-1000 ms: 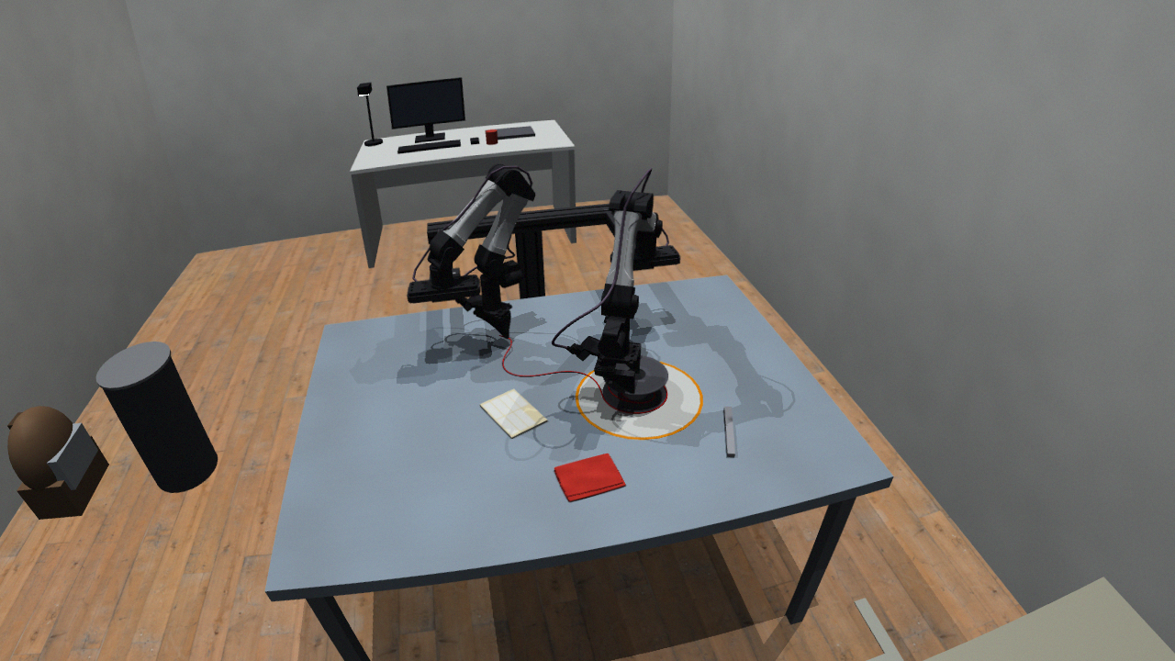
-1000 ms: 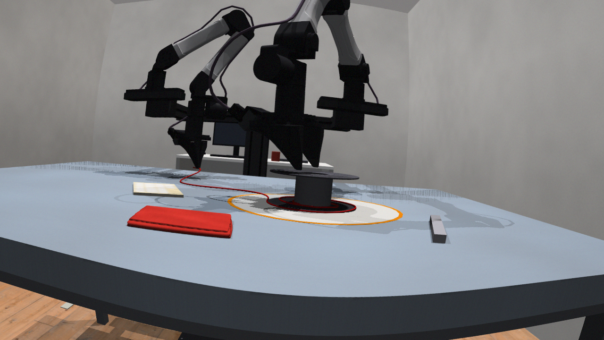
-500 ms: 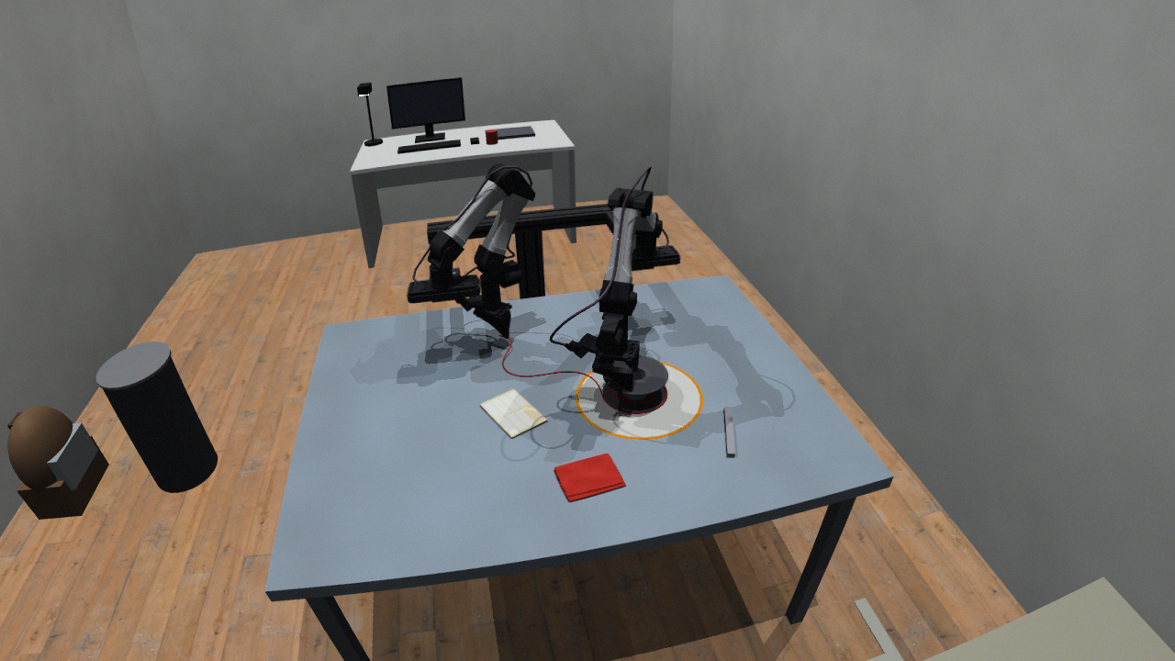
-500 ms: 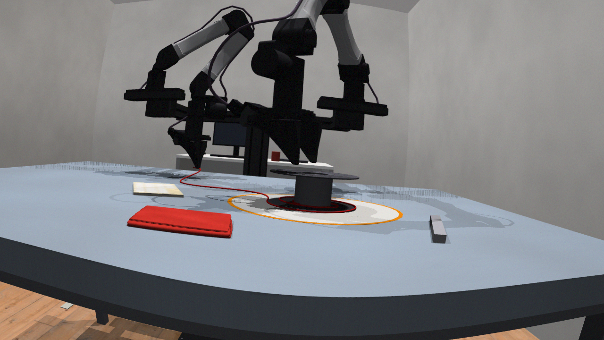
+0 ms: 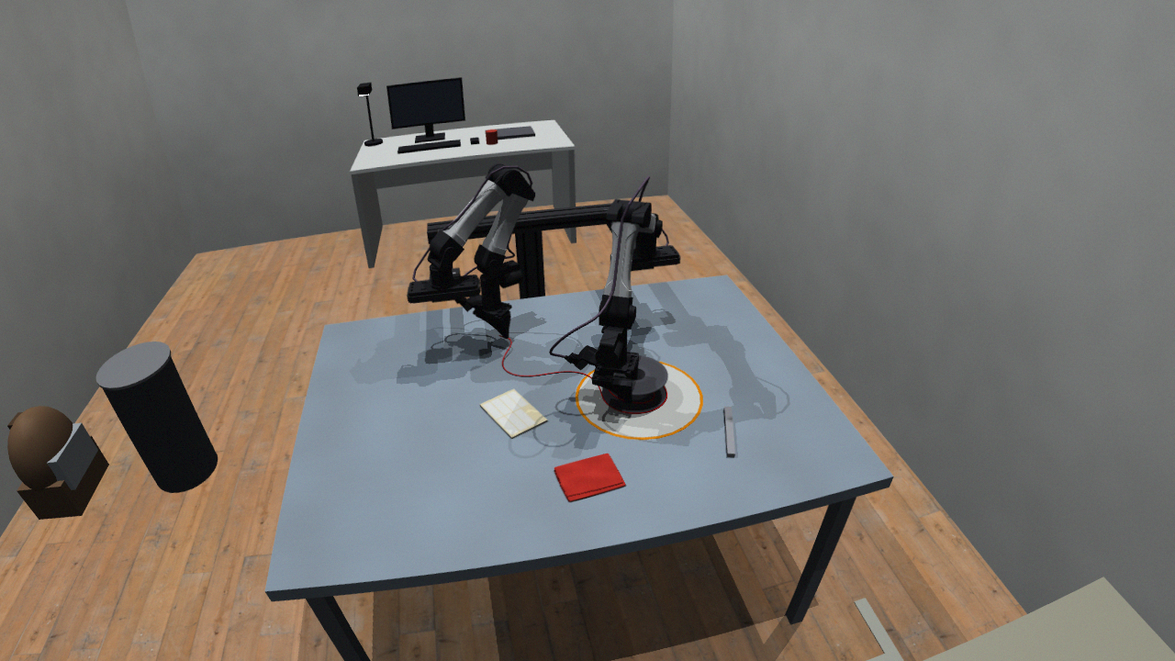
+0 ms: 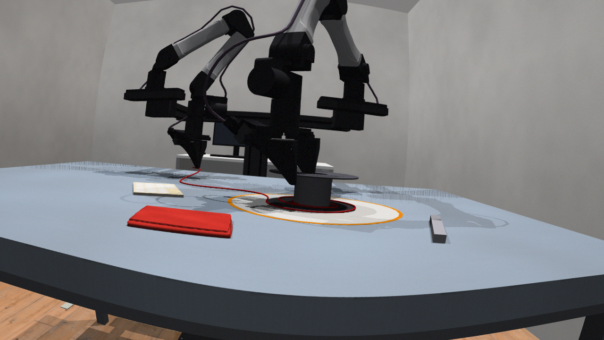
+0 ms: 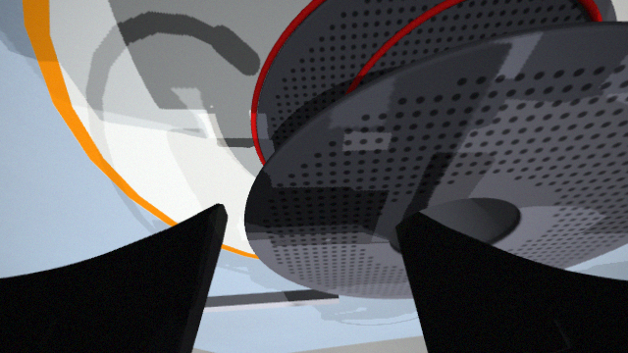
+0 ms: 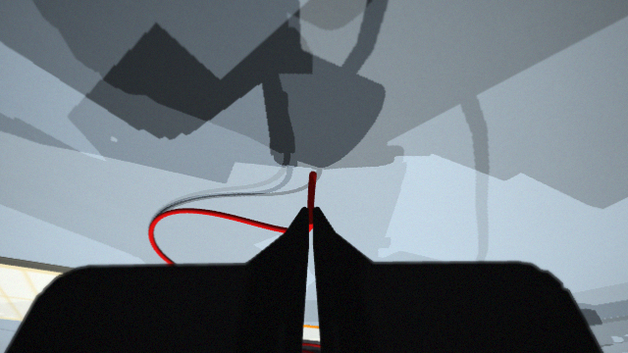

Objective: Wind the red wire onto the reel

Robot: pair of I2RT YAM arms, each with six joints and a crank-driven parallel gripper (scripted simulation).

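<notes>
Right now my left hand is 50 mm past the dark reel, 30 mm to the right of it and 20 mm above it. Round my left hand: orange painted ring 60 mm below, 40 mm to the left, 30 mm behind; grey bar 210 mm to the left, 180 mm ahead, 50 mm below; cream gridded tile 310 mm to the right, 70 mm behind, 50 mm below.
</notes>
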